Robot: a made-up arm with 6 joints.
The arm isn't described. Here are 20 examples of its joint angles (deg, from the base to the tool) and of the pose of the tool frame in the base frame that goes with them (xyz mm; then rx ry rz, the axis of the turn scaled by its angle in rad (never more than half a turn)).
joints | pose
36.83 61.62 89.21 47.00 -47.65 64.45 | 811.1 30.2 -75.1 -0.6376 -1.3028 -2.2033
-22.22 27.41 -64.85 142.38 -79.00 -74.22 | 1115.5 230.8 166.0 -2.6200 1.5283 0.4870
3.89 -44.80 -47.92 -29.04 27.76 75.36 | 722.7 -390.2 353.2 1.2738 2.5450 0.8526
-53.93 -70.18 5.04 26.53 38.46 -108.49 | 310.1 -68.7 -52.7 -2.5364 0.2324 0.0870
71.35 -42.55 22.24 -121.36 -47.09 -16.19 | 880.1 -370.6 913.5 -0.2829 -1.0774 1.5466
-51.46 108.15 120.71 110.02 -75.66 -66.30 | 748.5 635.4 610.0 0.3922 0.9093 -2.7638
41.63 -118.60 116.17 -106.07 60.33 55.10 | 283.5 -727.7 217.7 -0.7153 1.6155 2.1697
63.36 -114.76 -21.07 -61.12 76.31 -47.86 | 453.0 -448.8 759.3 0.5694 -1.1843 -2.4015
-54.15 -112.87 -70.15 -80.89 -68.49 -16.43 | 134.5 -62.9 -53.8 0.3024 -0.7395 -1.2858
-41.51 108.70 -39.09 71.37 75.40 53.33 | 752.2 456.0 523.1 0.0708 -0.6076 -0.4493
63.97 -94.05 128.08 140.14 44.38 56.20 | 631.1 -676.0 531.4 0.6721 2.2038 0.1237
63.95 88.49 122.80 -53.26 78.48 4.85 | 1038.4 -185.9 -170.7 -1.6145 0.6736 -0.4625
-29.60 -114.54 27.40 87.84 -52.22 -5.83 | 350.2 -316.4 1.7 -0.0321 0.0269 0.2289
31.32 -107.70 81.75 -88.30 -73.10 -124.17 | 448.7 -1003.9 218.7 0.2914 -1.6211 0.5021
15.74 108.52 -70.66 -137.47 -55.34 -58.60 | 336.8 133.2 -204.8 1.5554 0.1035 -1.7983
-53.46 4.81 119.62 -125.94 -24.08 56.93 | 1058.7 -78.7 149.5 -1.3213 1.2543 1.7355
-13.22 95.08 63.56 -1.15 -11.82 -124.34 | 860.5 251.7 -6.7 1.0782 2.3264 0.4260
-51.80 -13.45 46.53 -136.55 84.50 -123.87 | 771.9 -219.3 464.7 1.2251 1.1095 -1.2980
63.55 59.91 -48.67 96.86 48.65 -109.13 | 912.2 -207.2 216.6 0.1868 1.4907 -1.0344
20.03 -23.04 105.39 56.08 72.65 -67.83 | 940.6 -508.1 81.2 -1.3633 -2.3376 -0.5312
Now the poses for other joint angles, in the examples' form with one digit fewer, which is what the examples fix.
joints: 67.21 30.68 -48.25 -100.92 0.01 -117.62
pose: 760 -92 138 -2.459 -0.388 0.330
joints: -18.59 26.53 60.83 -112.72 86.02 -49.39
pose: 862 19 596 0.081 -0.013 -0.868
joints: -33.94 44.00 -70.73 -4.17 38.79 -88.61
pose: 761 169 493 0.524 -0.011 -0.470
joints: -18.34 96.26 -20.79 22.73 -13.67 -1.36
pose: 737 292 125 1.269 -0.373 -0.058
